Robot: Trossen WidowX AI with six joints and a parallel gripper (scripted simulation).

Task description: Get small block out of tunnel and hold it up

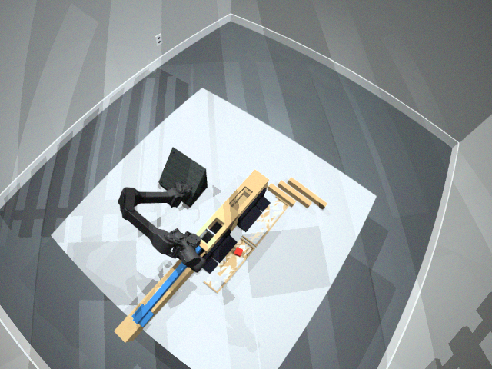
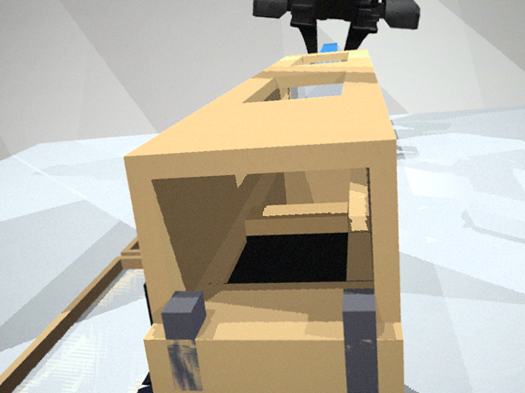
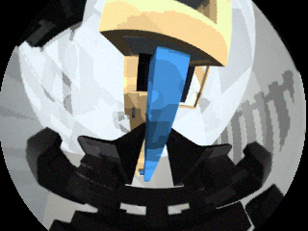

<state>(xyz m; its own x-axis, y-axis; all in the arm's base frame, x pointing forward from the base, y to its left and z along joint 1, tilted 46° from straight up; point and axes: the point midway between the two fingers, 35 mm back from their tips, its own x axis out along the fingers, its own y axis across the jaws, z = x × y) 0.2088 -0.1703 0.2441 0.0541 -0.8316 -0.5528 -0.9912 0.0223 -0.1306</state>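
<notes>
My gripper tip is now 160 mm short of the small red block, 180 mm to the right of it and 100 mm above it. From my gripper tip the other things lie so: tan covered tunnel 30 mm ahead, 60 mm to the left, 50 mm below; then thin tan frame 200 mm ahead, 240 mm to the left, 120 mm below.
</notes>
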